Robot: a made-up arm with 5 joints. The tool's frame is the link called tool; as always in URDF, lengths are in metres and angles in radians. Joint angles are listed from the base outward.
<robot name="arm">
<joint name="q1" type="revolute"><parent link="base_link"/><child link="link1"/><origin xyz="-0.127 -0.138 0.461"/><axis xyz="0 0 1"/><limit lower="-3.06" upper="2.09"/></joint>
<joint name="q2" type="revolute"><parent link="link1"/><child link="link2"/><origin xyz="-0.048 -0.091 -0.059" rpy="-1.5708 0 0"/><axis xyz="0 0 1"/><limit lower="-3.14" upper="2.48"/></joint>
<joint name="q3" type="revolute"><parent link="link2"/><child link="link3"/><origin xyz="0.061 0.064 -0.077" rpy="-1.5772 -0.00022 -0.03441"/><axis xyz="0 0 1"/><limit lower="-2.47" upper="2.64"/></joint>
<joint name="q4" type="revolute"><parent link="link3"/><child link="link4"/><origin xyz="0.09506 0.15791 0.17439" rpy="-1.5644 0 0.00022"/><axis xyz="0 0 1"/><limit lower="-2.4" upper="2.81"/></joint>
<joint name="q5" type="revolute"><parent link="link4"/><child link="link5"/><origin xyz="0.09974 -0.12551 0.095" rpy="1.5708 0 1.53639"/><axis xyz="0 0 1"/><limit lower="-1.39" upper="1.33"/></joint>
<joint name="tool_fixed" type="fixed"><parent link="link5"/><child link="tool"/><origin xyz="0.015 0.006 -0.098"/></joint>
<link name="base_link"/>
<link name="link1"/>
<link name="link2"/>
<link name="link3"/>
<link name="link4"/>
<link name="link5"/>
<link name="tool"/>
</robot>
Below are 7 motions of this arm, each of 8 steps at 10 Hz.
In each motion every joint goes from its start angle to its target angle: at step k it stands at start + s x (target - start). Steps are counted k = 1, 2, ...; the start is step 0. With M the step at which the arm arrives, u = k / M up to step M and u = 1 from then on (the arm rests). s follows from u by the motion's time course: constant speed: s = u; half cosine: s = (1 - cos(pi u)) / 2; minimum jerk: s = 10 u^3 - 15 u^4 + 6 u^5.
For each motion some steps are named. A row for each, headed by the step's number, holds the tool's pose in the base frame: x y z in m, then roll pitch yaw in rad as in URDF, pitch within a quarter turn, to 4 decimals.
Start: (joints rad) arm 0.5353 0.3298 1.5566 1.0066 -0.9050
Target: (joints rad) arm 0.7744 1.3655 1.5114 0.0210 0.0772
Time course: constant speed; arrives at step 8
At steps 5, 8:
5: -0.2604 -0.6575 0.3566 1.3823 -0.3166 1.0635
8: -0.2368 -0.6437 0.5080 1.6335 -0.3223 0.7618

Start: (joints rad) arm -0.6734 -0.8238 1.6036 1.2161 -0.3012
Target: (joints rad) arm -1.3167 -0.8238 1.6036 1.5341 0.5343
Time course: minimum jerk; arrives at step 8
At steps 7, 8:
7: -0.4828 -0.2301 0.0820 -0.8220 0.3234 0.6427
8: -0.4841 -0.2259 0.0823 -0.8174 0.3362 0.6387

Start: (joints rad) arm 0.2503 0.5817 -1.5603 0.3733 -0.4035
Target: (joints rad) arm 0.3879 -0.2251 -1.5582 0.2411 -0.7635
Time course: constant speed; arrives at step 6
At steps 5, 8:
5: 0.1702 -0.0755 0.0987 1.2724 -0.7231 -2.5612
8: 0.2037 -0.0569 0.1469 1.3409 -0.5372 -2.5959

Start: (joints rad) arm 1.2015 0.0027 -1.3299 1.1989 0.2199
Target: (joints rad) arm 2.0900 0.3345 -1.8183 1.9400 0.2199
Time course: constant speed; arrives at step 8
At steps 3, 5, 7, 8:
3: -0.1366 0.1220 0.1221 -0.1276 -0.1145 0.1400
5: -0.2164 0.0632 0.1215 -0.1650 0.0990 0.4575
7: -0.2630 -0.0134 0.1267 -0.2054 0.3272 0.7493
8: -0.2733 -0.0538 0.1313 -0.2293 0.4458 0.8844

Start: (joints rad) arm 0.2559 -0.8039 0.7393 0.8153 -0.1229
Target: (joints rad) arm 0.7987 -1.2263 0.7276 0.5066 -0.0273
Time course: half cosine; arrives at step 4
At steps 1, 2, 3, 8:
1: 0.2236 -0.5184 0.2168 -0.5486 -0.1246 2.9131
2: 0.3122 -0.4255 0.2479 -0.6179 -0.0650 -3.0804
3: 0.3734 -0.3164 0.2836 -0.6715 0.0063 -2.7923
8: 0.3901 -0.2683 0.2994 -0.6888 0.0386 -2.6733

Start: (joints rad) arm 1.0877 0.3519 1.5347 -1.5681 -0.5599
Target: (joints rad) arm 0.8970 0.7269 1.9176 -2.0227 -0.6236
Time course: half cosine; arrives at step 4
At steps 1, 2, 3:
1: -0.1461 -0.4849 0.2510 2.8701 0.2619 -0.0147
2: -0.1990 -0.4703 0.2997 2.7999 0.3954 -0.2742
3: -0.2410 -0.4440 0.3448 2.7192 0.4810 -0.5546

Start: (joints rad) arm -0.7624 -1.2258 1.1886 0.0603 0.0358
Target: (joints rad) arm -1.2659 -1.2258 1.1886 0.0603 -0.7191
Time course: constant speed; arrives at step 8
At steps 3, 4, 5, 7, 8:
3: -0.2822 -0.5420 0.1645 -1.1368 -0.5217 2.0533
4: -0.3067 -0.5314 0.1659 -1.1110 -0.6068 1.9421
5: -0.3304 -0.5194 0.1672 -1.0781 -0.6907 1.8249
7: -0.3752 -0.4917 0.1697 -0.9834 -0.8528 1.5637
8: -0.3962 -0.4760 0.1709 -0.9153 -0.9296 1.4134

